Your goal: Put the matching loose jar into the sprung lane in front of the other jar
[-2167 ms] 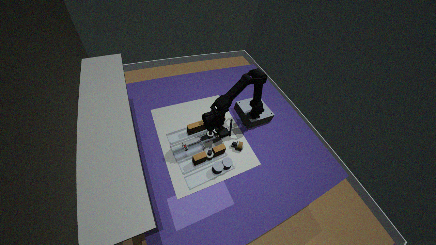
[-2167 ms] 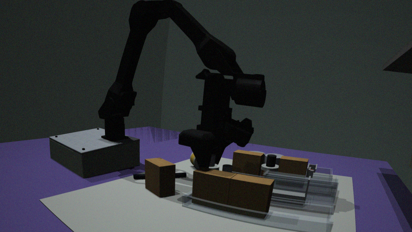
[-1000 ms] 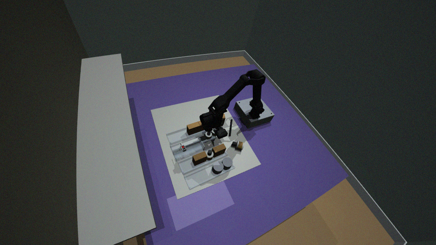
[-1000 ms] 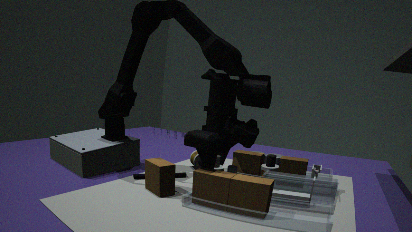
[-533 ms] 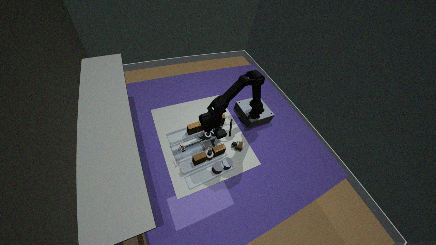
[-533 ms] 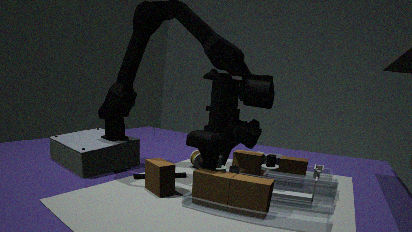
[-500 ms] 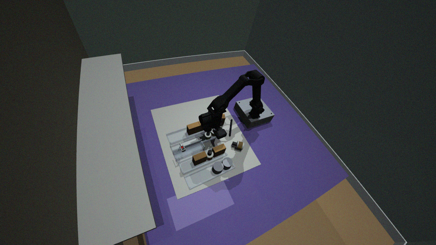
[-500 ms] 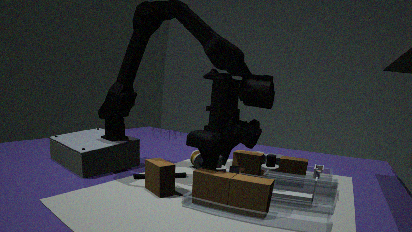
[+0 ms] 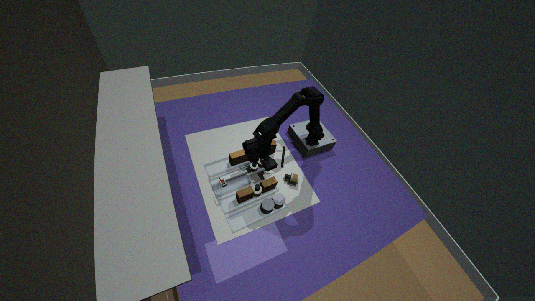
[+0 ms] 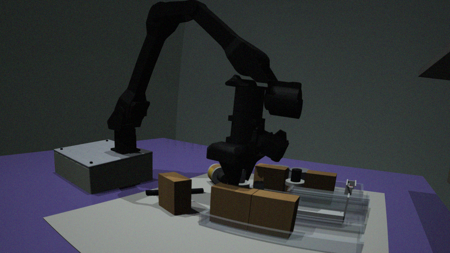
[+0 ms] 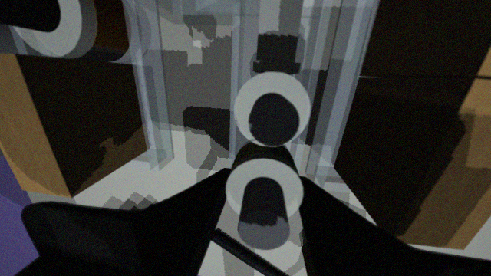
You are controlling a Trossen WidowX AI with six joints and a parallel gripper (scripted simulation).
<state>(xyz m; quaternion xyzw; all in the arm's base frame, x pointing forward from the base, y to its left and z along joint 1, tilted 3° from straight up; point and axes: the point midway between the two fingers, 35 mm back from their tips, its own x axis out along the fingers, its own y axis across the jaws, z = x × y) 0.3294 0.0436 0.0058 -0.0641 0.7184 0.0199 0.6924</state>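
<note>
The brown box is 90 mm behind my gripper tip, 100 mm to the right of it and 10 mm below it. Round my gripper tip: red mark: 220 mm ahead, 70 mm to the left, 20 mm above; then black rod: 150 mm behind, 30 mm to the right, 40 mm below; then pusher plate: 150 mm ahead, 50 mm to the left.
</note>
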